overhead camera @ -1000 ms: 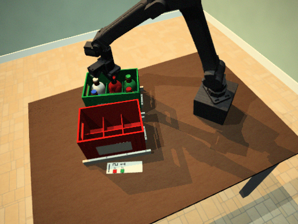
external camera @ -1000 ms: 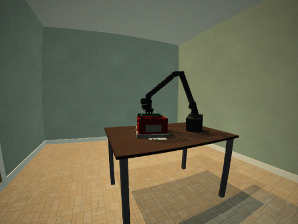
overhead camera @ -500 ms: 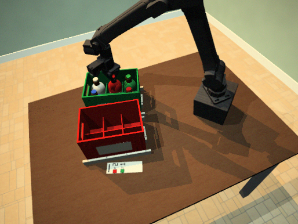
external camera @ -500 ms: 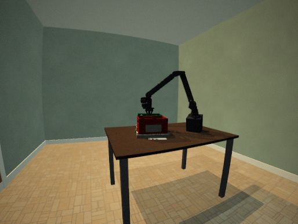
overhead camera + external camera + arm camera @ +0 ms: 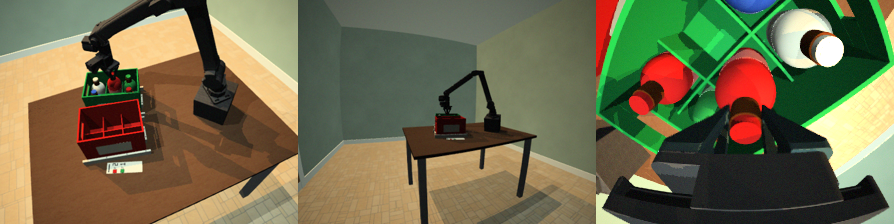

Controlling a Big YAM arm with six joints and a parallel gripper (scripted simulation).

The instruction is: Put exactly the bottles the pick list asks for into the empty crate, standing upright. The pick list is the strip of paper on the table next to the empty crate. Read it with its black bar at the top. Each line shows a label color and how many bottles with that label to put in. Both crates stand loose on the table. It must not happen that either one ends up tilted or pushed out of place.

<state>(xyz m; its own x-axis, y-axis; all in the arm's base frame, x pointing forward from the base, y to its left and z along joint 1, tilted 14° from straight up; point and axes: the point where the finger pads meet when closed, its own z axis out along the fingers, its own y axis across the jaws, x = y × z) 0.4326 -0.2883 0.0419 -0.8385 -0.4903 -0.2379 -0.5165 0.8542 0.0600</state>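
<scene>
Right now my hand is 60 mm above the red bottle. The rest, counted from my hand: white bottle (80 mm ahead, 30 mm to the right, 90 mm below); green bottle (80 mm behind, 10 mm to the left, 90 mm below); green crate (10 mm ahead, 40 mm to the left, 100 mm below).
</scene>
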